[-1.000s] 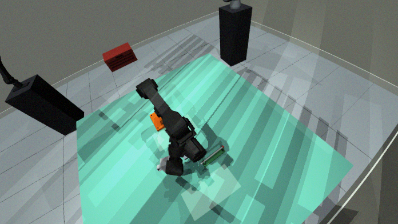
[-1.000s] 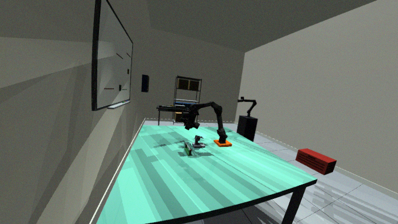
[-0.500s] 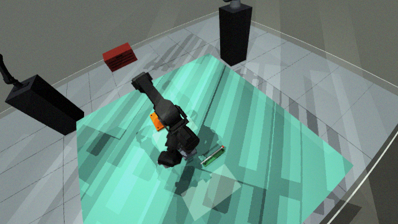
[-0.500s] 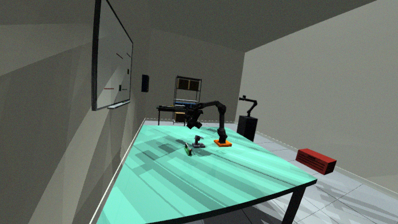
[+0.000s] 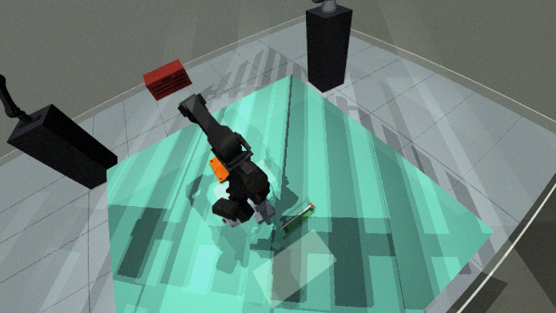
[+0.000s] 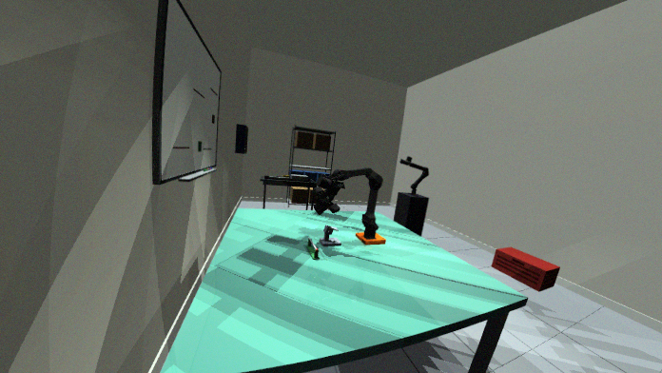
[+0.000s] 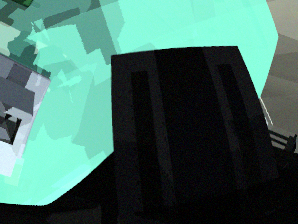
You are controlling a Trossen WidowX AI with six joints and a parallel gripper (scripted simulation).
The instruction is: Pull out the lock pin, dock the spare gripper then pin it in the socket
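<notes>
Right now my gripper tip is 60 mm past the mount socket, 70 mm to the right of it and 130 mm above it. The rest, counted from my gripper tip: green bracket strip: 50 mm ahead, 180 mm to the left, 160 mm below; then spare gripper: 10 mm behind.
</notes>
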